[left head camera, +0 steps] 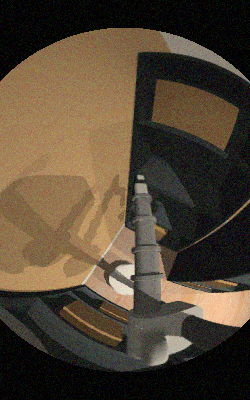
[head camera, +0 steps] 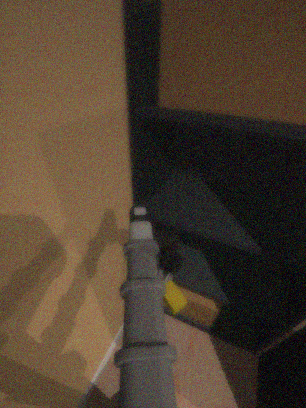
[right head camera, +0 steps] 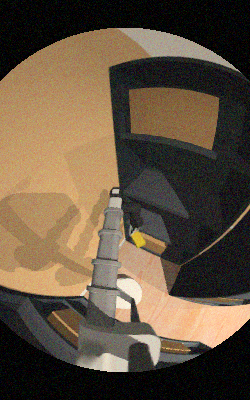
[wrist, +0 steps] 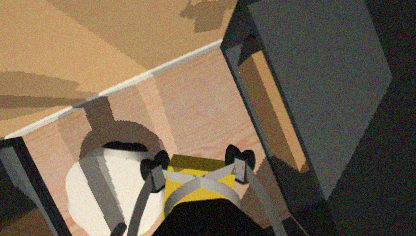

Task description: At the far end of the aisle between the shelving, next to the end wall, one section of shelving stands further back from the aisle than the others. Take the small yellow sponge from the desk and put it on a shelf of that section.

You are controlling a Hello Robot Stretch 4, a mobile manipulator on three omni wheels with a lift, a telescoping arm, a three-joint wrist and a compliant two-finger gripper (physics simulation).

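Pixels of known places: gripper, between the fingertips: (right head camera: 133, 236) (wrist: 198, 159); robot's base, origin of its link: (left head camera: 125, 278) (right head camera: 124, 292).
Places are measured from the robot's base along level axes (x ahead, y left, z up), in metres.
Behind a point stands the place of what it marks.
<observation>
The yellow sponge (head camera: 174, 297) {x 0.404, y -0.117, z 0.848 m} (right head camera: 138, 239) {x 0.405, y -0.120, z 0.848 m} (wrist: 200, 163) {x 0.460, y -0.088, z 0.827 m} is between the fingers of my gripper (wrist: 198, 159) {x 0.455, y -0.088, z 0.798 m}, which is shut on it. In the wrist view it hangs over the pinkish floor, left of the open front of a dark shelving section (head camera: 195, 210) {x 0.764, y -0.273, z 0.963 m} (left head camera: 165, 180) {x 0.757, y -0.284, z 0.963 m} (right head camera: 155, 192) {x 0.752, y -0.264, z 0.963 m} (wrist: 320, 90) {x 0.720, y -0.278, z 0.506 m}. This section stands against the tan end wall. The arm hides the gripper and sponge in the left head view. The desk does not show in these views. Whether the sponge touches the shelving, I cannot tell.
A tan box (head camera: 201, 309) {x 0.578, y -0.387, z 0.253 m} (right head camera: 154, 244) {x 0.596, y -0.355, z 0.262 m} (wrist: 280, 110) {x 0.656, y -0.286, z 0.318 m} sits low in the dark section. A white rounded object (left head camera: 121, 279) {x -0.004, y 0.054, z 0.187 m} (right head camera: 129, 292) {x 0.011, y -0.065, z 0.187 m} (wrist: 115, 195) {x 0.018, y -0.004, z 0.187 m} is left of the gripper in the wrist view. The tan wall (head camera: 60, 100) {x 0.567, y 0.171, z 1.466 m} is close on the arm's left. More shelving is behind the arm.
</observation>
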